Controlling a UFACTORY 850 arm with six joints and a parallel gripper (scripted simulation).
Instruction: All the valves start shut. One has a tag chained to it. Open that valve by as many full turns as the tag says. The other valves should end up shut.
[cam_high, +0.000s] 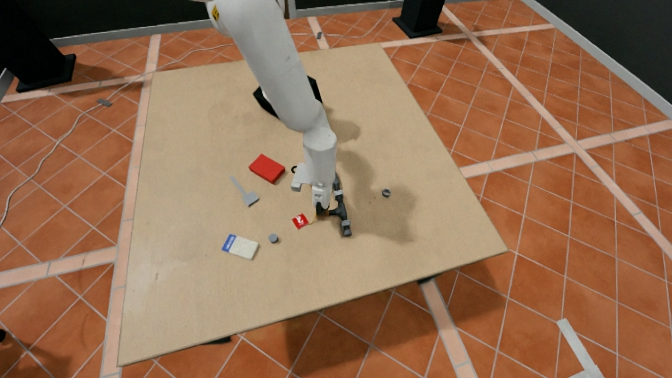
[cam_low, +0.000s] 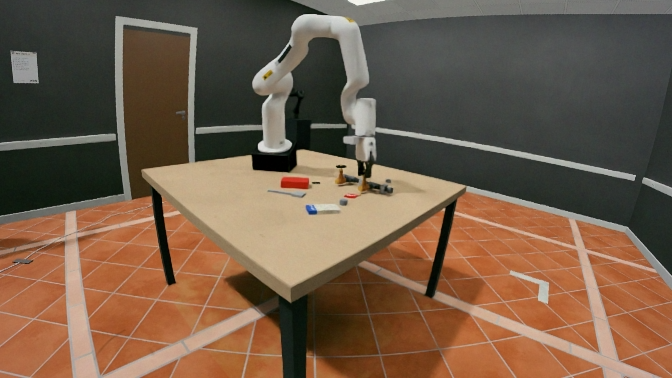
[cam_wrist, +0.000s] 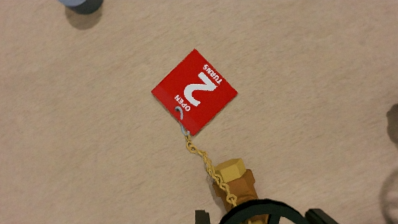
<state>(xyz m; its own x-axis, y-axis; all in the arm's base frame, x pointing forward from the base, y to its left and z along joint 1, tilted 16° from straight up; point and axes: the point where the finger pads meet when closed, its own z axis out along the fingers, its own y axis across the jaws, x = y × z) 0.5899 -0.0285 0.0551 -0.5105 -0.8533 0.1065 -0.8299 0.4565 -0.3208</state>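
The red tag is 8 cm to the right of my hand and 9 cm below it. Round my hand: blue card (1 cm ahead, 31 cm to the right, 8 cm below); then red block (27 cm behind, 14 cm to the right, 7 cm below); then grey scraper (20 cm behind, 25 cm to the right, 8 cm below).
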